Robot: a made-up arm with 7 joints.
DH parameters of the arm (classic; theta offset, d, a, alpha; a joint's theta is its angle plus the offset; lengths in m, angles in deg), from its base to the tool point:
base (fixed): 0 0 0 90
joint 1: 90 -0.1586 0 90
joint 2: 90 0 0 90
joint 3: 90 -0.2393 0 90
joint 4: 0 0 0 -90
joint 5: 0 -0.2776 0 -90
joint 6: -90 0 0 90
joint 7: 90 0 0 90
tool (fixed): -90 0 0 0
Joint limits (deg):
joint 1: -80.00..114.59
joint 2: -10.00..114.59
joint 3: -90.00..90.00
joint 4: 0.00..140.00
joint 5: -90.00..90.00
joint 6: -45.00..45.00
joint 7: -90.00..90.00
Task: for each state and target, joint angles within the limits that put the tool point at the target. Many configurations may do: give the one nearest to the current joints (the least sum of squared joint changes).
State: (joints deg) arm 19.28 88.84 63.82 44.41 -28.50 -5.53 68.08
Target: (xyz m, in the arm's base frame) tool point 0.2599 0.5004 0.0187
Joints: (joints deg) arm 26.65 59.12 20.44 67.71 -28.50 -5.53 68.08
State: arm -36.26 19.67 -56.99 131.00 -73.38 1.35 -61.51
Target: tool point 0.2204 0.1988 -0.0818
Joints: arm -3.80 38.46 -2.59 125.65 -73.38 1.35 -61.51
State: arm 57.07 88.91 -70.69 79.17 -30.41 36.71 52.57
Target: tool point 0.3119 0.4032 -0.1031
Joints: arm 56.77 77.14 -71.63 75.43 -30.41 36.71 52.57
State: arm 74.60 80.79 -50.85 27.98 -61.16 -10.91 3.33
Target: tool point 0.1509 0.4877 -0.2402
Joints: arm 31.52 84.89 -89.30 65.81 -61.16 -10.91 3.33
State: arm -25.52 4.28 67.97 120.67 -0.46 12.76 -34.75
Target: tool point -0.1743 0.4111 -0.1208
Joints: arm -55.28 -5.73 90.00 101.11 -0.46 12.76 -34.75
